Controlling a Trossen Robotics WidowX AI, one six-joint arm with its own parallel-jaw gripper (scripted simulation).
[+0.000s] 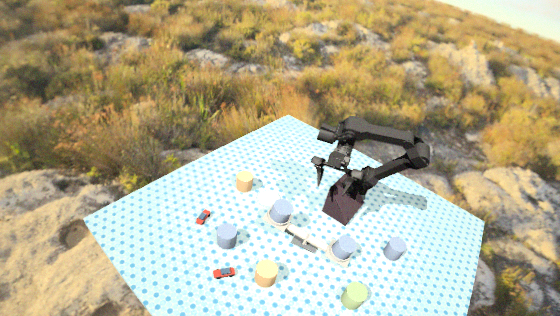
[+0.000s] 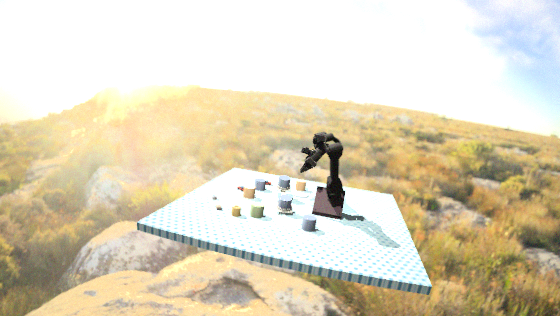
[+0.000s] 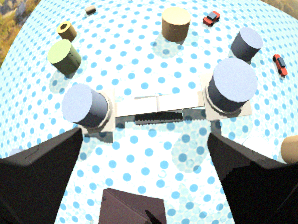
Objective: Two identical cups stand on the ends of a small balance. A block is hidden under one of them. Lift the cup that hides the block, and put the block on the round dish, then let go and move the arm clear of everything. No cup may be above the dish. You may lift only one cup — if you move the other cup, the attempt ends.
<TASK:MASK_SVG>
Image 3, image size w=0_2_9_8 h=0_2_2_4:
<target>gripper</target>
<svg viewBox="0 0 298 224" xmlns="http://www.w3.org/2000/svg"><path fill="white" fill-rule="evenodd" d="M210 133L208 137L210 159L212 159L213 167L216 168L214 171L217 172L218 179L220 179L234 224L298 224L298 161L295 161L293 164L281 163L281 161L270 159L270 157L255 152L249 147L246 148L245 145L241 145L238 141L233 141L229 137L222 136L220 133ZM81 128L68 129L67 132L61 133L61 135L59 133L59 135L51 137L51 139L43 141L41 144L33 145L32 148L25 149L25 151L17 152L15 155L4 157L4 159L0 157L0 224L55 224L61 201L63 201L74 165L76 165L78 160L78 153L81 152L80 148L82 143L84 143L82 141Z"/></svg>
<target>cup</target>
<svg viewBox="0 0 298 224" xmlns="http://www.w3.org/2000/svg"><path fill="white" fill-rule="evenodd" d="M73 85L72 88L68 89L68 92L65 92L63 97L63 108L61 109L63 109L65 120L71 121L74 124L84 125L84 127L96 128L96 125L101 124L102 120L106 119L106 111L108 111L108 104L106 103L108 103L108 100L101 93L89 88L89 85L84 83Z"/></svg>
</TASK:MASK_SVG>
